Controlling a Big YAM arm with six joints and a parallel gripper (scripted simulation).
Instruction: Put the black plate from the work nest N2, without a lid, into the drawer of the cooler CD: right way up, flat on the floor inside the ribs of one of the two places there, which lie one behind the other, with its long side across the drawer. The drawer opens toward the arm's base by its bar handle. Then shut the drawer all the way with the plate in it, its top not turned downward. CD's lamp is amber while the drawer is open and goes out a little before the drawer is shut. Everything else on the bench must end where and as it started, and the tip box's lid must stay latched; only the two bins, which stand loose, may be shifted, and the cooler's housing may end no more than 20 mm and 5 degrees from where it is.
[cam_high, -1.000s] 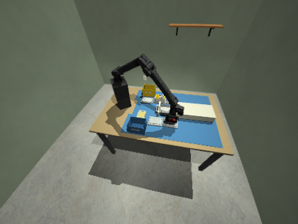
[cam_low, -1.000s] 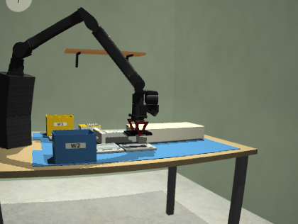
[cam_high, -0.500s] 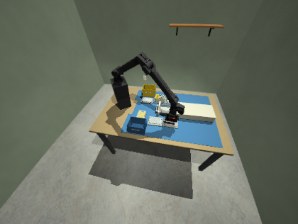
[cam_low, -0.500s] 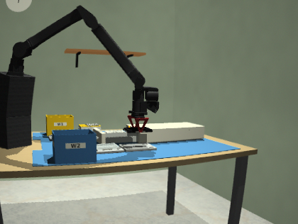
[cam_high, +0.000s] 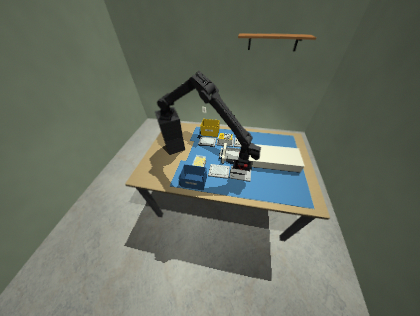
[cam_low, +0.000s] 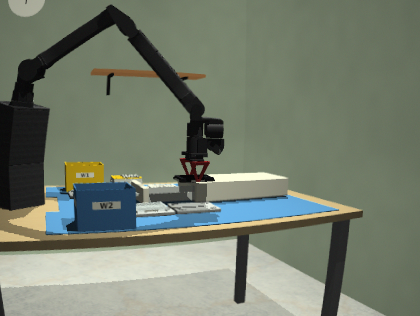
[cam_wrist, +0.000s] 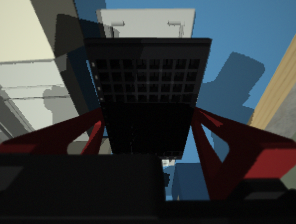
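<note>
Now: the drawer 19 cm to the left of my hand, 9 cm below it and 2 cm behind it. From my hand the other things lie so: work nest N2: 11 cm below; then white plate: 17 cm behind, 10 cm below, 1 cm to the left; then black plate: right at my hand.
</note>
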